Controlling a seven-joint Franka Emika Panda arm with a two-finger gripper.
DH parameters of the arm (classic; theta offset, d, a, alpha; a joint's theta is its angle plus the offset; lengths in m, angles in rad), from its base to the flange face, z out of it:
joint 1: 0 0.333 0 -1.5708
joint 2: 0 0 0 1.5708
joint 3: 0 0.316 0.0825 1.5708
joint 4: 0 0 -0.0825 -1.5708
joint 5: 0 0.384 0 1.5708
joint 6: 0 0 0.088 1.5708
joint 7: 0 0.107 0 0
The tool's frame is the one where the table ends.
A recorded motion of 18 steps. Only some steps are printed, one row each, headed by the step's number.
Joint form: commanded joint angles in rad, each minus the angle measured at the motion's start. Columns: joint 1, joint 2, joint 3, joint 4, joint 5, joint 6, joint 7.
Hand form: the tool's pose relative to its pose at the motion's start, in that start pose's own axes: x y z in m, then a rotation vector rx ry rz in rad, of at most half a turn. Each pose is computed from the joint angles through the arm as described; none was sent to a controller.
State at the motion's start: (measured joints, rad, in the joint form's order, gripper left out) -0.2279 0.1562 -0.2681 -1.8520 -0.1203 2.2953 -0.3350
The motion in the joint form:
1: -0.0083 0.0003 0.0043 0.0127 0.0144 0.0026 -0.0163
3: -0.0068 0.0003 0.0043 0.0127 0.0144 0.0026 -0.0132
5: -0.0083 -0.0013 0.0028 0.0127 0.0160 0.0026 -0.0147
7: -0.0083 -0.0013 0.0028 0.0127 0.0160 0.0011 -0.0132
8: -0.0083 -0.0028 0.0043 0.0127 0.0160 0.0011 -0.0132
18: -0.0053 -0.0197 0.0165 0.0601 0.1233 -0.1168 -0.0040
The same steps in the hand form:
1: 0.0026 0.0041 -0.0051 0.0039 0.0165 -0.0017
3: 0.0029 0.0033 -0.0052 0.0043 0.0168 0.0000
5: 0.0022 0.0051 -0.0060 0.0042 0.0181 0.0026
7: 0.0020 0.0050 -0.0058 0.0048 0.0167 0.0041
8: 0.0024 0.0044 -0.0068 0.0051 0.0185 0.0030
18: 0.0070 -0.0028 -0.0287 0.1103 -0.0006 0.0678

